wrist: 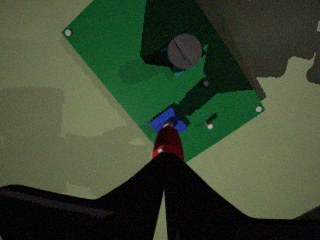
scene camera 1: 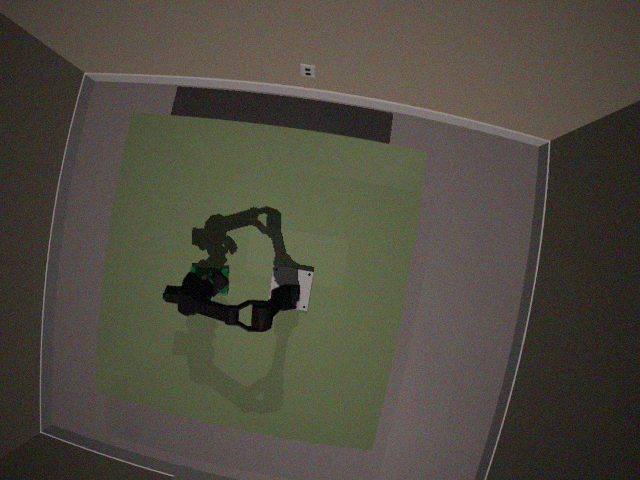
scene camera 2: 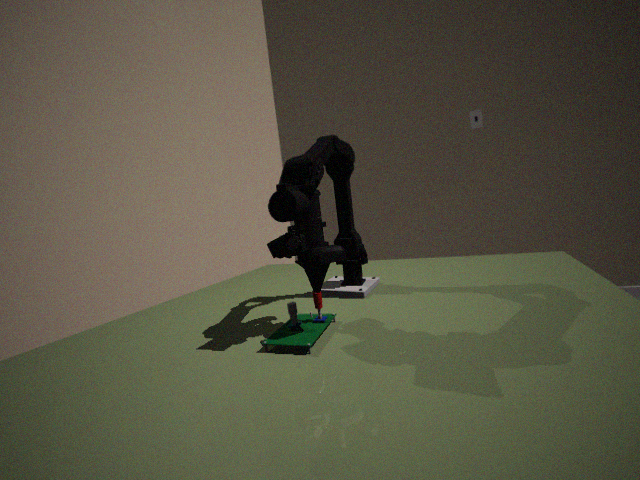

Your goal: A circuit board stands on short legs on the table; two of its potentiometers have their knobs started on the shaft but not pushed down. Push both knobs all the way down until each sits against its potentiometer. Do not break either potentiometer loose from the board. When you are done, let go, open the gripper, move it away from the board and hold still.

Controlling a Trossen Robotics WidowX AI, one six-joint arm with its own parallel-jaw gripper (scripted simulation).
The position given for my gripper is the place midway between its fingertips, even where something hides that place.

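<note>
My gripper (scene camera 2: 317, 292). Grey knob (wrist: 185, 50). My gripper again, wrist view (wrist: 166, 159), plus scene camera 1 (scene camera 1: 212, 289).
</note>
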